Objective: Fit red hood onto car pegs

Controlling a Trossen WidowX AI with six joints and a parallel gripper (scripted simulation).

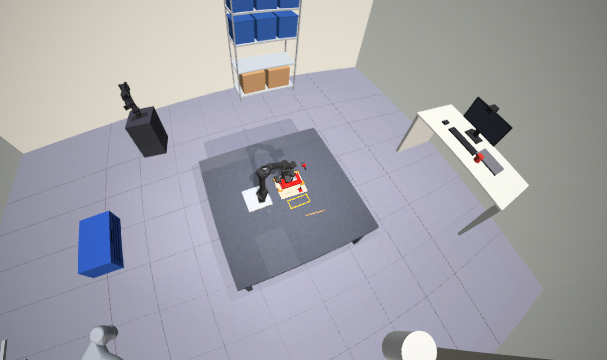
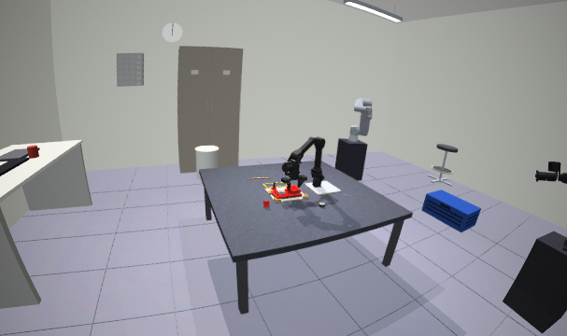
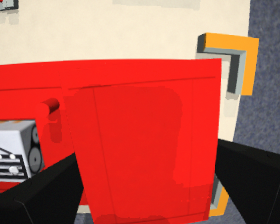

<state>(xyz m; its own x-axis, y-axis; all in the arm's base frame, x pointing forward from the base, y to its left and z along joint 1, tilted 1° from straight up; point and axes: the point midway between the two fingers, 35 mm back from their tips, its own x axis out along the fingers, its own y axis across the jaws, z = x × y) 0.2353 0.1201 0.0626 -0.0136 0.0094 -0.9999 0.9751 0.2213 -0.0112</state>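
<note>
My gripper tip is now 9 cm short of the grey engine block, 2 cm to the right of it and 2 cm above it. The rest, counted from my gripper tip: cream jig 5 cm ahead, 1 cm to the right, 3 cm below; then red hood 1 cm above; then grey disc 14 cm behind, 20 cm to the left, 3 cm below.
</note>
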